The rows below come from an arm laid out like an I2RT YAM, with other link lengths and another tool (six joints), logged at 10 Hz.
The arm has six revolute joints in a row. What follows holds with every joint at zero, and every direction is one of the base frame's.
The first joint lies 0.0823 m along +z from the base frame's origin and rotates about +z.
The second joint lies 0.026 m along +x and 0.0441 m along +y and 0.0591 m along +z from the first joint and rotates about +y.
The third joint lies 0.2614 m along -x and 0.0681 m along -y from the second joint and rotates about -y.
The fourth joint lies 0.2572 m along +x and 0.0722 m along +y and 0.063 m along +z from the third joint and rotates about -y.
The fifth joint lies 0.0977 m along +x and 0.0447 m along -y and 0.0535 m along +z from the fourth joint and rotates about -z.
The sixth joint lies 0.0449 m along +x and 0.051 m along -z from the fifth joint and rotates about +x.
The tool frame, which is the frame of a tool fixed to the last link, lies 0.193 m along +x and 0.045 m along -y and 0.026 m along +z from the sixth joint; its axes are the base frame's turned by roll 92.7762, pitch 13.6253 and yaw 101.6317 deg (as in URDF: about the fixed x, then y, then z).
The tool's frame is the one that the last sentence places.
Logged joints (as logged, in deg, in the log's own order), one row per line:
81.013 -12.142 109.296 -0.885 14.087 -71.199
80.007 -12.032 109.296 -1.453 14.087 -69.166
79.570 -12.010 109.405 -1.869 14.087 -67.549
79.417 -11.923 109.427 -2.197 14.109 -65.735
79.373 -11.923 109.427 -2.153 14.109 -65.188
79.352 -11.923 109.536 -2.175 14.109 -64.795
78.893 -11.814 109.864 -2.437 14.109 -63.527
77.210 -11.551 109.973 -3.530 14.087 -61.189
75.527 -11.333 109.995 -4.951 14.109 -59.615
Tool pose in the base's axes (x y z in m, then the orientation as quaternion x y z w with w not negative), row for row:
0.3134 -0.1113 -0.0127 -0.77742 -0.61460 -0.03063 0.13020
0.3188 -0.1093 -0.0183 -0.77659 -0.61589 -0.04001 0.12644
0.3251 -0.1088 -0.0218 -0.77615 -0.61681 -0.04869 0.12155
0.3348 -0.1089 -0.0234 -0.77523 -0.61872 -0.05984 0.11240
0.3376 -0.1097 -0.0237 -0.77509 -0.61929 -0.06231 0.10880
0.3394 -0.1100 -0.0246 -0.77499 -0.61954 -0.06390 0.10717
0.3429 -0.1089 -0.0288 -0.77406 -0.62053 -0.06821 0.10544
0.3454 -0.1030 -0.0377 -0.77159 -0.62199 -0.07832 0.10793
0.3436 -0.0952 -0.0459 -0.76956 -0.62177 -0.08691 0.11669
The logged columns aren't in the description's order. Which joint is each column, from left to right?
Columns, left to right: joint 3, joint 1, joint 2, joint 5, joint 6, joint 4.
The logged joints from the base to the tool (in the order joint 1, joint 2, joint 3, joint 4, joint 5, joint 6), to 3 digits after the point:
-12.142 109.296 81.013 -71.199 -0.885 14.087
-12.032 109.296 80.007 -69.166 -1.453 14.087
-12.010 109.405 79.570 -67.549 -1.869 14.087
-11.923 109.427 79.417 -65.735 -2.197 14.109
-11.923 109.427 79.373 -65.188 -2.153 14.109
-11.923 109.536 79.352 -64.795 -2.175 14.109
-11.814 109.864 78.893 -63.527 -2.437 14.109
-11.551 109.973 77.210 -61.189 -3.530 14.087
-11.333 109.995 75.527 -59.615 -4.951 14.109

